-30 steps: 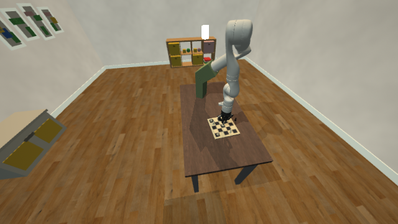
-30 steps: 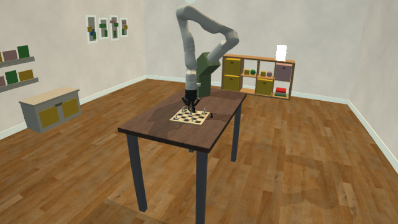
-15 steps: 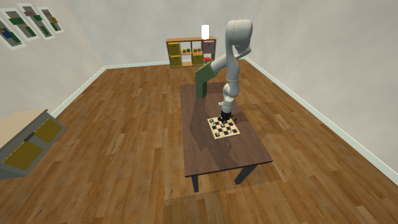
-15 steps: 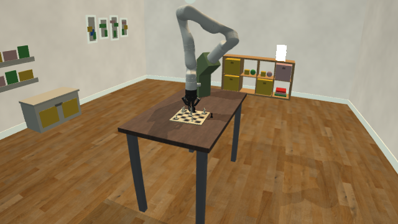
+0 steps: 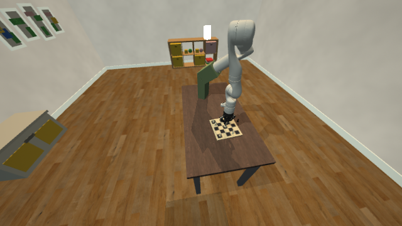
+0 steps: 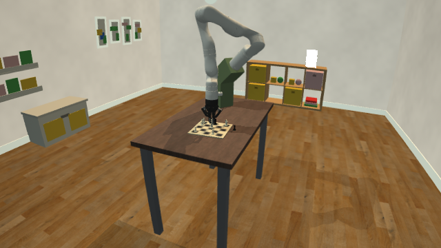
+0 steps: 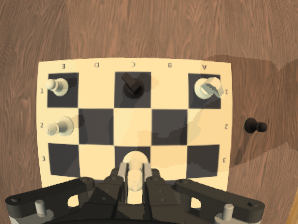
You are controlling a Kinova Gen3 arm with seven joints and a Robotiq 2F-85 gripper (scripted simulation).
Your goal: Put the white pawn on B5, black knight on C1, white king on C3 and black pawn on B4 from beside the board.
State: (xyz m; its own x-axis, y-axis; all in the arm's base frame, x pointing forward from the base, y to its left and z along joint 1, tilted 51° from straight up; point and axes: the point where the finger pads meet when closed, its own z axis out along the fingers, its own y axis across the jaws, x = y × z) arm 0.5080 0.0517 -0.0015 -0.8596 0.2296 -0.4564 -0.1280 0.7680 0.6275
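My gripper is now 2 cm above the white king. Also, from my hand: black pawn (6 cm behind, 13 cm to the left, 5 cm below); then black knight (8 cm behind, 2 cm to the right, 4 cm below); then chessboard (6 cm below).
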